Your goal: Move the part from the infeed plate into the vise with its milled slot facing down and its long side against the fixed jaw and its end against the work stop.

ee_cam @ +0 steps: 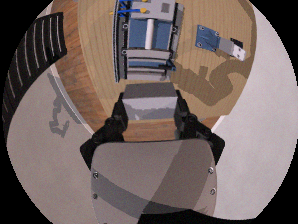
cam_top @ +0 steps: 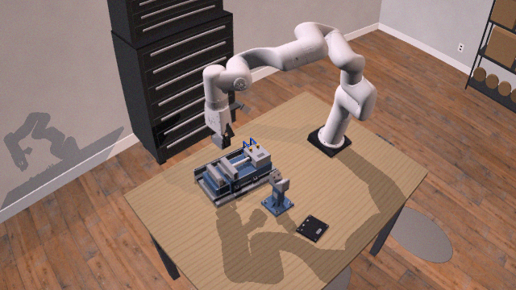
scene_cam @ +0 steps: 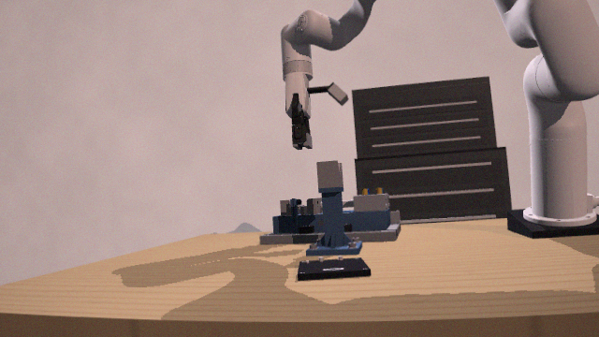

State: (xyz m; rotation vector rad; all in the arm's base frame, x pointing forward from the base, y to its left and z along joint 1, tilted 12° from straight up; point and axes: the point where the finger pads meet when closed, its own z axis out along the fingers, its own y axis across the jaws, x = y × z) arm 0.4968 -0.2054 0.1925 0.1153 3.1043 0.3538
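Now: hand 80 mm past the white cylinder rod, 20 mm to the right of it and 170 mm above it. The rest, counted from my hand: part (20 mm below); then air cylinder (150 mm behind, 30 mm to the left, 170 mm below).
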